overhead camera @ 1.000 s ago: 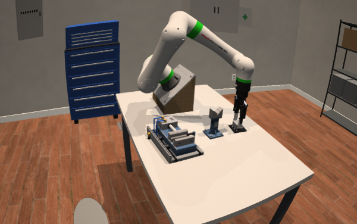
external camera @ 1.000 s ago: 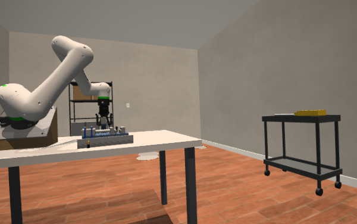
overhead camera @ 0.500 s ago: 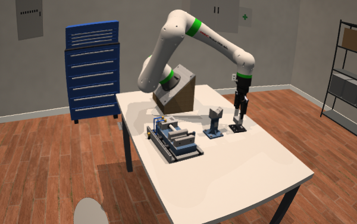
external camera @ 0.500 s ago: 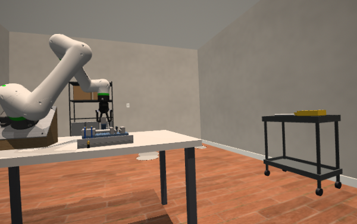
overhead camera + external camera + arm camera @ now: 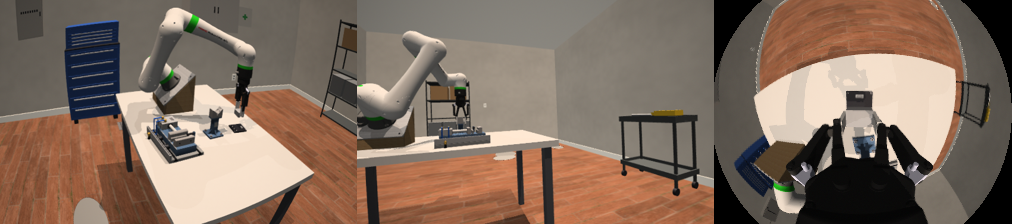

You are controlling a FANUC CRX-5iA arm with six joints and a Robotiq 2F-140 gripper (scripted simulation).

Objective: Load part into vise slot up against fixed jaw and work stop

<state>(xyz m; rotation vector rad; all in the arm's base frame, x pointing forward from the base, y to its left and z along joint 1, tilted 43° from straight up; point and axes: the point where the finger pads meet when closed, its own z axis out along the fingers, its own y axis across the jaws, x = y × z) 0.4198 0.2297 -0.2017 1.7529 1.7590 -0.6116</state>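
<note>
The dark infeed plate is 1 cm to the left of my hand and 13 cm below it. From my hand the other things lie so: part (3 cm below).
</note>
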